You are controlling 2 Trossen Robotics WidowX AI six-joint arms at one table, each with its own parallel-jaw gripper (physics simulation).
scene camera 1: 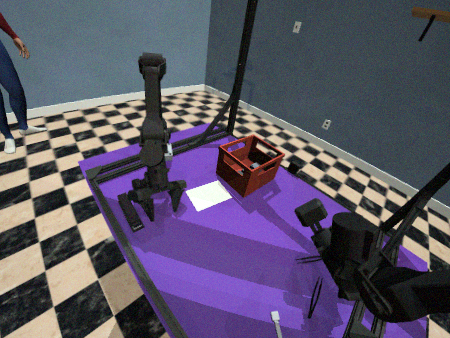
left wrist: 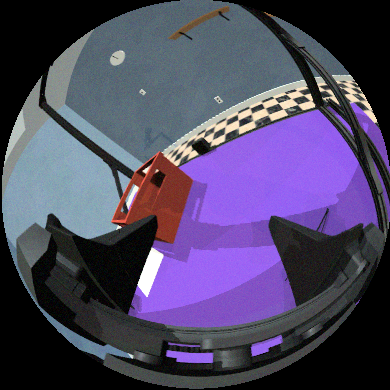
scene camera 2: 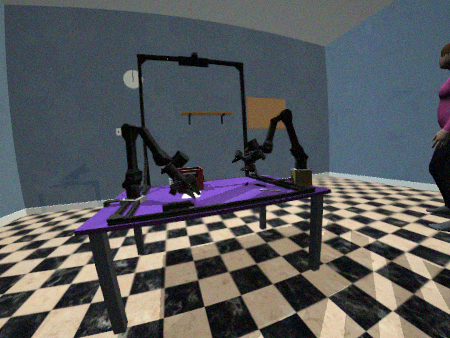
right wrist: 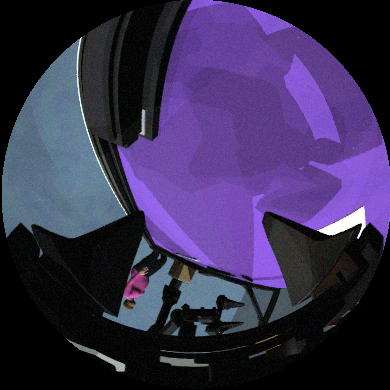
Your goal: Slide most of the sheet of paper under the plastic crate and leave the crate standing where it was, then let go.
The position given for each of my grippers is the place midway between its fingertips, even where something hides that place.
Note:
My left gripper (scene camera 1: 312,218) is open and holds nothing. My right gripper (scene camera 1: 164,216) is open and holds nothing. Also in view: a black stapler (right wrist: 123,76). A white sheet of paper (scene camera 1: 202,197) rests on the table. I also see a red plastic crate (left wrist: 163,193).
My left gripper also shows in the left wrist view (left wrist: 215,222) and in the right wrist view (right wrist: 243,312). My right gripper shows as well in the right wrist view (right wrist: 206,217). The left wrist view misses the black stapler, which is hidden by my left gripper.

